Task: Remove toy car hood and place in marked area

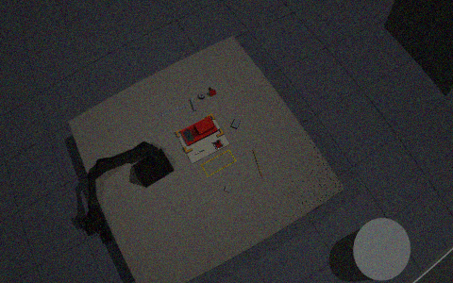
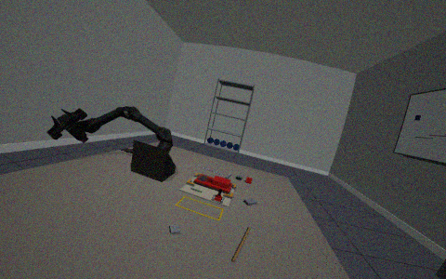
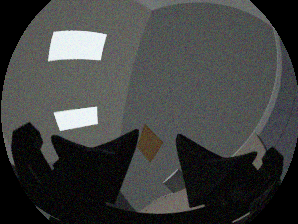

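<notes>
Right now my gripper tip is 72 cm short of the red hood, 44 cm to the right of it and 22 cm above it. The rest, counted from my gripper tip: wheel (78 cm ahead, 66 cm to the left, 25 cm below).
</notes>
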